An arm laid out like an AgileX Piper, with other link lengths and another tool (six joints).
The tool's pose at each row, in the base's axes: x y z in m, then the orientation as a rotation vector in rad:
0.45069 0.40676 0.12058 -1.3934 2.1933 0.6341
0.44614 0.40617 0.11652 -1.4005 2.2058 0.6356
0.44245 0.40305 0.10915 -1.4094 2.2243 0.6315
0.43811 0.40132 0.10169 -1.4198 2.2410 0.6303
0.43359 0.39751 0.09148 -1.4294 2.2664 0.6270
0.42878 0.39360 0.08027 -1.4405 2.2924 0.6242
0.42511 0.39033 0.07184 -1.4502 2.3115 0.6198
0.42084 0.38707 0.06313 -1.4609 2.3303 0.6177
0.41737 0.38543 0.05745 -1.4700 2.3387 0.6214
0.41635 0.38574 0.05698 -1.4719 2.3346 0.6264
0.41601 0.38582 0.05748 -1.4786 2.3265 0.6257
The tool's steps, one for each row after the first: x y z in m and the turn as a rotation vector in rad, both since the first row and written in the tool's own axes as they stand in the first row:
0.00459 0.00340 0.00222 -0.0062 0.0125 0.0036
0.01262 0.00461 0.00564 -0.0104 0.0314 0.0082
0.01998 0.00693 0.00988 -0.0169 0.0492 0.0119
0.03052 0.00825 0.01500 -0.0234 0.0734 0.0200
0.04185 0.00967 0.02082 -0.0311 0.0986 0.0279
0.05062 0.01067 0.02498 -0.0359 0.1184 0.0325
0.05978 0.01217 0.02929 -0.0425 0.1380 0.0369
0.06567 0.01397 0.03230 -0.0503 0.1480 0.0379
0.06612 0.01496 0.03272 -0.0535 0.1450 0.0359
0.06589 0.01536 0.03233 -0.0540 0.1427 0.0285

